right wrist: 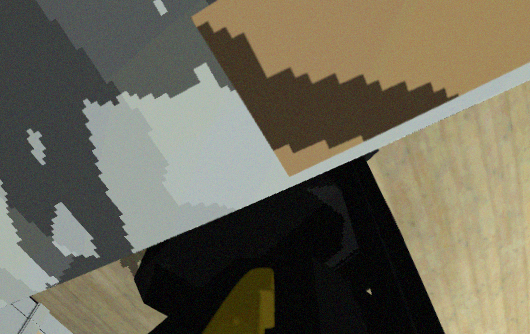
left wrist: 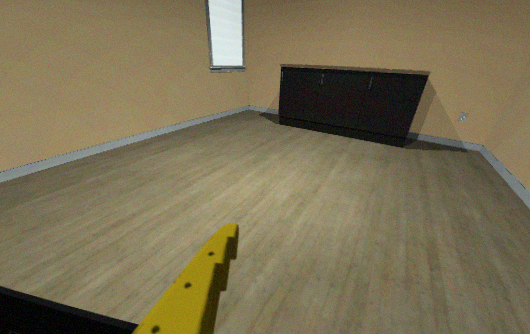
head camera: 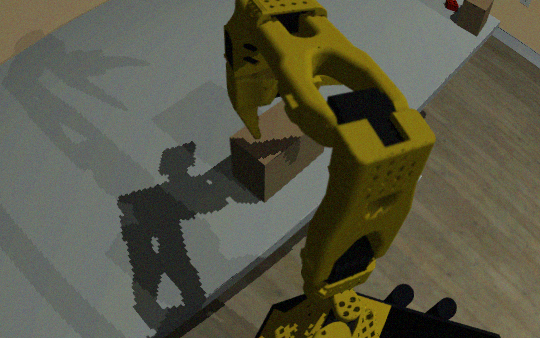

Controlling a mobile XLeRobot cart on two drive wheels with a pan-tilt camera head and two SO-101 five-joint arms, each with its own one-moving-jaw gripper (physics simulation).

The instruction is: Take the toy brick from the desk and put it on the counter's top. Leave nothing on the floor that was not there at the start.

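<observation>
A large plain brown block [head camera: 287, 167] [right wrist: 380, 45] lies on the grey desk [head camera: 200, 30] [right wrist: 220, 150], close to its edge. A small red thing [head camera: 452, 5] is partly cut off at the head view's top right; I cannot tell which of these is the toy brick. My right gripper [head camera: 257, 131] [right wrist: 260, 287] is open and empty; one jaw tip shows in front of the brown block in the head view, the other jaw is hidden. My left gripper [left wrist: 227, 245] is open and empty over the floor. The dark counter [left wrist: 350, 102] with a brown top stands far off.
A second brown block [head camera: 472, 17] stands beside the red thing at the desk's far right corner. Wooden floor [head camera: 480, 150] [left wrist: 280, 200] lies beyond the desk edge. The black cart [right wrist: 240, 225] is below the desk edge in the right wrist view. A window [left wrist: 226, 35] is left of the counter.
</observation>
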